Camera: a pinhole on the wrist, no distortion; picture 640 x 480 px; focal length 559.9 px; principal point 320.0 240.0 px. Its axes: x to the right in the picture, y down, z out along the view. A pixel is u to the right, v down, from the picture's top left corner.
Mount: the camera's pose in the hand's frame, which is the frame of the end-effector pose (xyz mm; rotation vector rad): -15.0 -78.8 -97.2 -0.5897 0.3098 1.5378
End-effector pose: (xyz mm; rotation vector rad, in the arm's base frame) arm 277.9 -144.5 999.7 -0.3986 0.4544 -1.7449
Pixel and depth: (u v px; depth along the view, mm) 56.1 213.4 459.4
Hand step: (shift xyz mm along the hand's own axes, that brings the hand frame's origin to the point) -79.9 -12.5 402.6
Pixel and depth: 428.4 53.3 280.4
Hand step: 30.3 123.8 120.1
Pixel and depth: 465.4 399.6 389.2
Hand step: -188.3 207.9 151.4
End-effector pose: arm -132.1 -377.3 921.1 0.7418 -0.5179 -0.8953
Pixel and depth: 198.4 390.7 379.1
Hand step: -183.6 48.8 243.7
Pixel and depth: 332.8 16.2 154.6
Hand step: 19.2 11.4 38.5
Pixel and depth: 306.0 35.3 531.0
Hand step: 83.9 208.4 379.8
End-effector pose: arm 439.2 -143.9 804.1 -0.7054 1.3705 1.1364
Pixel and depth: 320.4 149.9 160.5
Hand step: -17.3 9.3 39.4
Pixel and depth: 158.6 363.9 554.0
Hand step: -236.6 76.4 426.5
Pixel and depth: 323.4 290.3 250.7
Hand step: -80.5 55.7 105.3
